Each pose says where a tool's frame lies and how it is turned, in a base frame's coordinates. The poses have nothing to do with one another.
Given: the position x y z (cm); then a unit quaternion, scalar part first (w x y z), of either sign.
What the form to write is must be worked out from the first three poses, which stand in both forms.
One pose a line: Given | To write
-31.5 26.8 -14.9 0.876 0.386 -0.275 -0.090 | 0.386 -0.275 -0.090 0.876 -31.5 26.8 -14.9
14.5 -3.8 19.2 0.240 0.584 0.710 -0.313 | 0.584 0.710 -0.313 0.240 14.5 -3.8 19.2
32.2 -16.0 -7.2 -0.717 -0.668 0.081 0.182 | 0.668 -0.081 -0.182 0.717 32.2 -16.0 -7.2
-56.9 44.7 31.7 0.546 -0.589 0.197 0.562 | -0.589 0.197 0.562 0.546 -56.9 44.7 31.7
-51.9 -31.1 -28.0 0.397 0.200 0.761 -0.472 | 0.200 0.761 -0.472 0.397 -51.9 -31.1 -28.0
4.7 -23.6 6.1 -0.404 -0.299 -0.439 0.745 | 0.299 0.439 -0.745 0.404 4.7 -23.6 6.1
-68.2 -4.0 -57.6 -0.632 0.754 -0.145 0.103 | -0.754 0.145 -0.103 0.632 -68.2 -4.0 -57.6
